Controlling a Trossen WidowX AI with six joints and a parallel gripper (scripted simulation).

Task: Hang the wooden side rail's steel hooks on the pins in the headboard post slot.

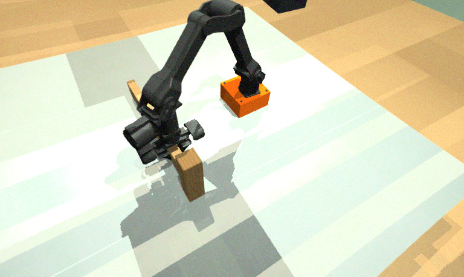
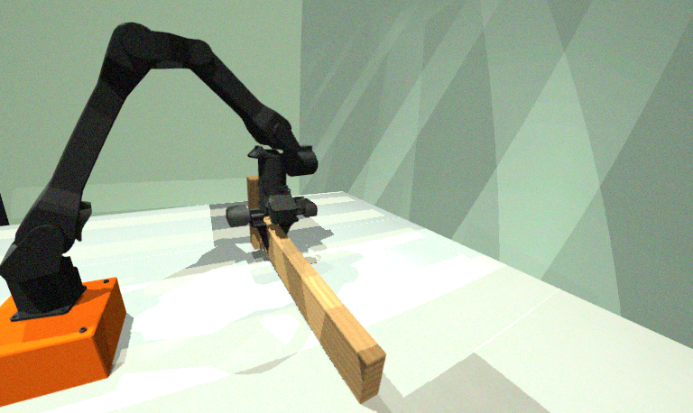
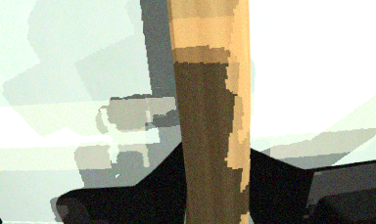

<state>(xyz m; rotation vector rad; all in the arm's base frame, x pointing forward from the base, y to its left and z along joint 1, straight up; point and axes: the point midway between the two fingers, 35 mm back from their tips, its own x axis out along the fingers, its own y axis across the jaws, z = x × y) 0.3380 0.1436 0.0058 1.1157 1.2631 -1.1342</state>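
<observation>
The headboard post is 110 mm to the left of my gripper tip, 40 mm above it and 10 mm behind it.
</observation>
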